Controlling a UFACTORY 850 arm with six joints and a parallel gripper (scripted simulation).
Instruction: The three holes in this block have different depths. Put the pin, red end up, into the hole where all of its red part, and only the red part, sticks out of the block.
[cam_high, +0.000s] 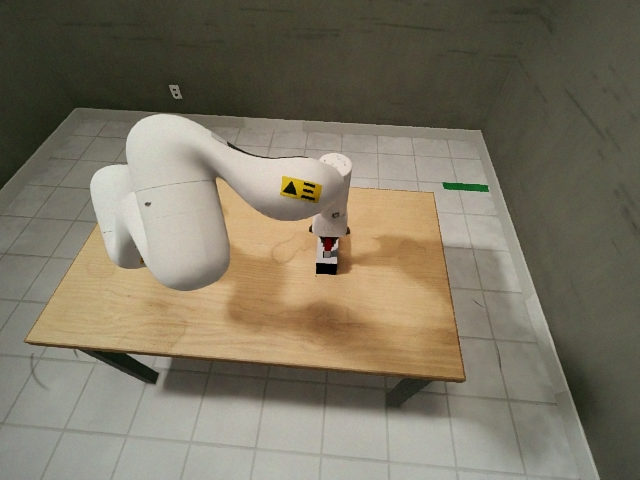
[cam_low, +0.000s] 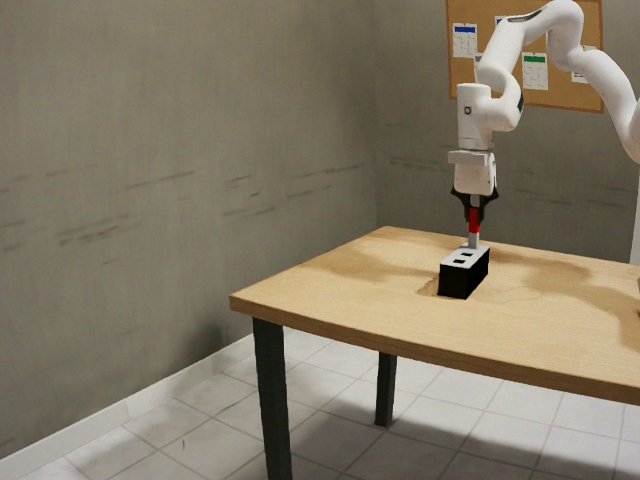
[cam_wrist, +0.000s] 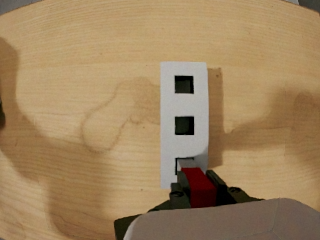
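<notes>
Right now the pin is 10 mm below my hand. The rest, counted from my hand: black block (120 mm below, 60 mm to the left).
</notes>
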